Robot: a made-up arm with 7 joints.
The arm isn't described. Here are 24 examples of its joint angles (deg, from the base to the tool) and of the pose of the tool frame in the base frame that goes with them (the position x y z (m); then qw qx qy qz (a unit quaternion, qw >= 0)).
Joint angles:
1: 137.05 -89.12 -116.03 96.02 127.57 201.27 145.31
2: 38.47 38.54 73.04 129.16 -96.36 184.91 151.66
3: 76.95 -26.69 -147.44 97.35 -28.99 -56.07 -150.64
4: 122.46 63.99 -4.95 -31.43 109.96 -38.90 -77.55
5: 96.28 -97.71 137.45 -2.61 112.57 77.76 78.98
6: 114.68 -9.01 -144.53 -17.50 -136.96 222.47 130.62
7: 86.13 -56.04 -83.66 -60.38 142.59 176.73 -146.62
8: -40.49 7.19 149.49 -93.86 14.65 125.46 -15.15
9: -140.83 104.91 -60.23 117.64 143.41 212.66 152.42
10: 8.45 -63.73 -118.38 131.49 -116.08 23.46 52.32
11: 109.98 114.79 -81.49 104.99 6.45 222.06 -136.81
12: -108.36 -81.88 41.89 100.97 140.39 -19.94 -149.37
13: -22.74 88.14 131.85 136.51 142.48 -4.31 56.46
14: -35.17 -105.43 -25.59 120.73 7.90 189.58 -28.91
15: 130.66 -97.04 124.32 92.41 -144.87 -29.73 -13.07
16: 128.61 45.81 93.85 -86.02 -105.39 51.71 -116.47
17: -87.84 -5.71 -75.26 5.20 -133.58 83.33 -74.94
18: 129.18 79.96 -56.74 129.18 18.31 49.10 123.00
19: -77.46 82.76 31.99 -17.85 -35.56 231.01 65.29
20: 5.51 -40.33 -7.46 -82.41 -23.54 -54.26 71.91
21: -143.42 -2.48 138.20 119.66 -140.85 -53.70 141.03
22: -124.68 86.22 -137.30 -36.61 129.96 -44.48 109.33
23: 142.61 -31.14 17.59 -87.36 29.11 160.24 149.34
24: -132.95 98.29 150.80 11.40 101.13 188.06 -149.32
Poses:
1: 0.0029 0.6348 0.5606 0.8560 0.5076 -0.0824 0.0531
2: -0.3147 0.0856 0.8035 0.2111 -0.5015 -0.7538 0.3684
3: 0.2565 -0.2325 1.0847 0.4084 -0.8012 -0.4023 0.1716
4: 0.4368 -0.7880 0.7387 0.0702 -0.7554 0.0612 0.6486
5: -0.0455 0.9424 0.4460 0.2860 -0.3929 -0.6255 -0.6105
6: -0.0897 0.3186 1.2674 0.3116 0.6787 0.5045 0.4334
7: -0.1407 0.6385 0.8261 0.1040 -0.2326 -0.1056 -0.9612
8: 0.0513 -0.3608 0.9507 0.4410 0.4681 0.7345 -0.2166
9: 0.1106 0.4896 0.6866 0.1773 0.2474 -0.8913 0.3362
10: 0.2427 -0.4945 0.7084 0.7729 0.1872 -0.1047 -0.5972
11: 0.5433 -0.1850 0.3715 0.4859 0.8031 -0.3300 0.1005
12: 0.1801 -0.5211 0.2888 0.0872 0.0842 -0.4092 0.9044
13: -0.1063 0.1291 0.1837 0.0159 0.8620 -0.3839 -0.3306
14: 0.0548 -0.3442 0.1440 0.4296 0.8619 0.0815 0.2567
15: -0.6027 0.2987 0.7832 0.1125 0.2050 -0.9153 -0.3279
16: 0.6690 0.0416 0.7455 0.4712 -0.4270 -0.3508 -0.6875
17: -0.0669 -0.2545 1.4115 0.1039 -0.0141 -0.0125 0.9944
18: 0.4735 0.1309 0.7320 0.2613 -0.5602 0.3647 0.6964
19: -0.3639 0.7807 0.5247 0.0168 -0.3345 0.8034 -0.4923
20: 0.0457 -0.0734 1.2042 0.3494 -0.5102 0.5910 -0.5180
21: 0.4047 0.0980 0.8966 0.5493 -0.1214 -0.3159 0.7641
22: 0.4585 0.7147 0.8410 0.2939 -0.3869 -0.4595 0.7435
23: 0.1368 0.1725 1.0923 0.0265 0.8787 0.1265 0.4596
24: 0.4805 0.6387 0.2234 0.7351 0.5537 0.1234 0.3711
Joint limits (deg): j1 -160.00..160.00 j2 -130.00..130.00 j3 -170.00..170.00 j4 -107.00..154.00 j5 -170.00..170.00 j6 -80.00..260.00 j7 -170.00..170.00
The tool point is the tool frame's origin. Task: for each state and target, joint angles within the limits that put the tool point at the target. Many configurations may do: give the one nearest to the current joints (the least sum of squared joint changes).
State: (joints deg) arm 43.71 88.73 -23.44 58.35 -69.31 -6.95 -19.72
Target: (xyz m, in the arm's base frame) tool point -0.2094 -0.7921 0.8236
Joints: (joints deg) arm 53.77 96.06 -27.99 72.63 -66.67 -9.72 -19.72
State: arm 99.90 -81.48 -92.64 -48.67 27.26 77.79 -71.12
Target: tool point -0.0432 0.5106 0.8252
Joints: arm 61.25 -71.52 -71.37 -81.58 22.64 88.46 -71.12
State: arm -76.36 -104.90 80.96 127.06 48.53 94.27 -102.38
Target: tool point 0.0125 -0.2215 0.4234
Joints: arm -122.63 -80.74 75.69 146.21 53.49 109.58 -102.38
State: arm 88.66 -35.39 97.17 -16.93 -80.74 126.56 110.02
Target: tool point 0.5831 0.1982 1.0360
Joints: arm 62.95 -41.78 101.85 -44.16 -77.52 127.88 110.02
